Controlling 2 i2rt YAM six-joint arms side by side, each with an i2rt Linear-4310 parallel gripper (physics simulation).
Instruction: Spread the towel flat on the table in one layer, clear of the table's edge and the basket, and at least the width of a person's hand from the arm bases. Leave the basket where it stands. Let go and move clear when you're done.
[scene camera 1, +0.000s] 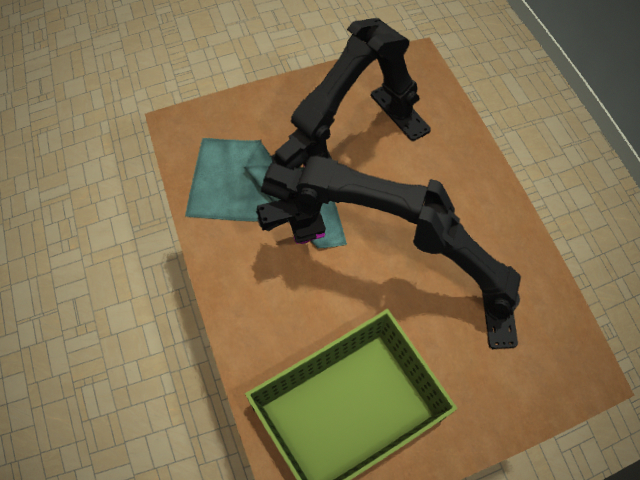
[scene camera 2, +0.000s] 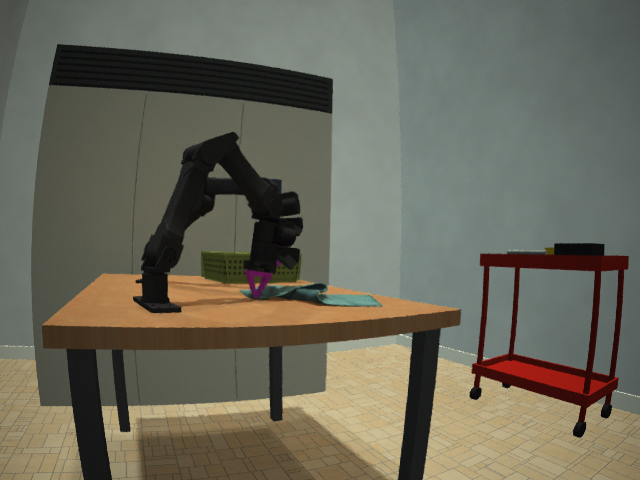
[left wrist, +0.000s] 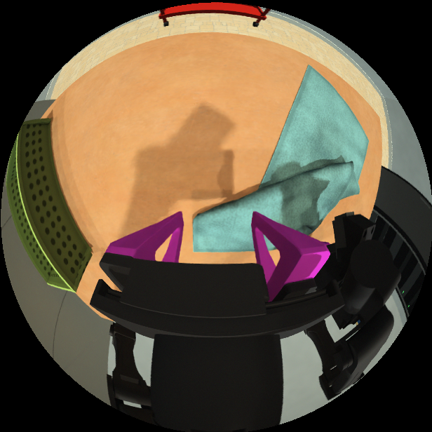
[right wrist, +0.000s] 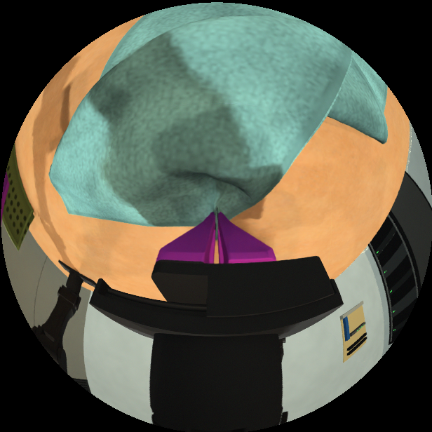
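The teal towel (scene camera 1: 222, 178) (scene camera 2: 351, 299) (left wrist: 320, 120) (right wrist: 280, 65) lies on the table, partly folded over itself, with a raised fold and one corner flap. My right gripper (right wrist: 216, 217) (scene camera 2: 256, 296) is shut on the towel's near corner at table height, and the cloth puckers at its fingertips. My left gripper (left wrist: 217, 217) is open and empty above the towel's other near end. In scene camera 1 the arms hide the middle of the towel and the fingertips. The green basket (scene camera 1: 336, 408) (scene camera 2: 214, 267) (left wrist: 55, 210) (right wrist: 17, 215) stands apart from the towel.
The wooden table (scene camera 1: 465, 180) (scene camera 2: 206, 317) carries both arms; their bases stand at the right in scene camera 1. The two forearms are close together over the towel. A red cart (scene camera 2: 547, 263) (left wrist: 212, 9) stands on the floor beyond the table.
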